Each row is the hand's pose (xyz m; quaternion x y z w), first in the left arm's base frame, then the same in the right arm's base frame.
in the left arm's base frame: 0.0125 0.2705 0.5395 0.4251 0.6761 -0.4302 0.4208
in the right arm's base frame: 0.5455 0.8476 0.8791 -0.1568 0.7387 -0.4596 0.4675
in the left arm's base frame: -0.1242 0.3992 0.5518 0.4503 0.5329 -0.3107 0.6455
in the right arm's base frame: 0.3713 0.8415 0.9500 -0.1018 0.7197 -0.2343 0.6456
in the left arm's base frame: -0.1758 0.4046 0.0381 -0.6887 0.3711 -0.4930 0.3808
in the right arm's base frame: 0.2352 0.4823 0.6049 -0.9535 -0.0165 -0.1632 0.2528
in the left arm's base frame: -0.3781 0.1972 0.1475 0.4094 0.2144 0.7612 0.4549
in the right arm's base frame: 0.3306 0.3328 0.8588 0.3258 0.6658 0.6635 0.1010
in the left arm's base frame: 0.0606 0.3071 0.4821 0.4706 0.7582 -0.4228 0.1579
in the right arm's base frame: 0.5270 0.8565 0.7983 -0.0846 0.7602 -0.5988 0.2374
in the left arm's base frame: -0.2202 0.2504 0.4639 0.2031 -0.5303 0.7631 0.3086
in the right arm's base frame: 0.4301 0.6548 0.9781 0.5119 -0.0757 0.8476 0.1178
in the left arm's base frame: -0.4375 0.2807 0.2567 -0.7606 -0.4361 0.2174 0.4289
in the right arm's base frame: 0.2531 0.4111 0.9602 -0.4972 -0.5196 0.6716 0.1781
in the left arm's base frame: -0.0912 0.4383 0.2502 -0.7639 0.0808 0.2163 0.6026
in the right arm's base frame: 0.2929 0.6850 0.6991 -0.7661 -0.0489 0.6126 0.1883
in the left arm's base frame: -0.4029 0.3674 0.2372 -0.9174 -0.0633 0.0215 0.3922
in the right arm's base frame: 0.1936 0.4619 0.9057 -0.8274 -0.3382 0.4382 0.0951
